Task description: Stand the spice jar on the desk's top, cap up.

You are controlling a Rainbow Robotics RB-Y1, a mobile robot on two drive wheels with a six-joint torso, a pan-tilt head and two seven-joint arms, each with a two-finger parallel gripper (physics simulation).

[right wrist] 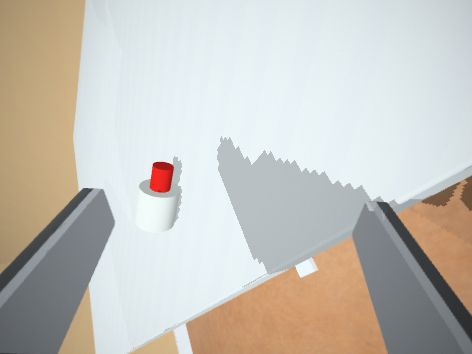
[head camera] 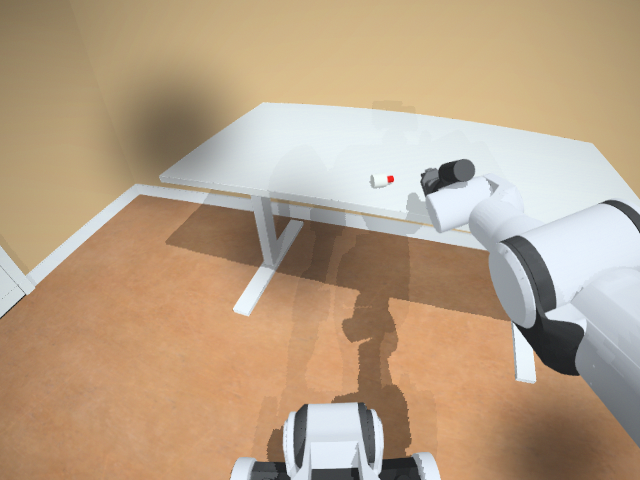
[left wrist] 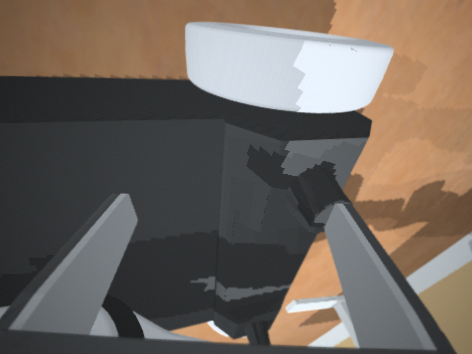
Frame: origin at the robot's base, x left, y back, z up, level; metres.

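Where they show: left gripper, fingertip midpoint: (left wrist: 231, 211); right gripper, fingertip midpoint: (right wrist: 233, 211).
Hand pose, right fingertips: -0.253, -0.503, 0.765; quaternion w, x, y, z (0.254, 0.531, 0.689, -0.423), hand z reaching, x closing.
Each offset is from my right fingertips to the top centre of the thing, as dx, dy, dz. "spot": to the spot under its first point. Level surfaces: height alone.
The spice jar @(+0.097, -0.122, -0.008) (head camera: 379, 180) (right wrist: 157, 210), with a white body and a narrower red cap, lies on its side on the white desk @(dz -0.044) (head camera: 310, 126) (right wrist: 310, 75). In the head view its cap points to the right of the picture. My right gripper (head camera: 426, 178) (right wrist: 233, 211) is open and empty above the desk, to the right of the jar in the head view. In the right wrist view the jar shows between the fingers, closer to the finger at the picture's left. My left gripper (left wrist: 231, 211) is open and empty beside the robot's dark base, away from the desk.
The desk's front edge (head camera: 330, 200) runs between the robot and the jar. A desk leg @(spot: +0.542, -0.529, -0.522) (head camera: 264, 232) stands below at the left, and a desk foot (head camera: 524, 356) shows at the right. A wall (head camera: 330, 51) rises behind the desk. A white wheel (left wrist: 280, 70) is near my left gripper.
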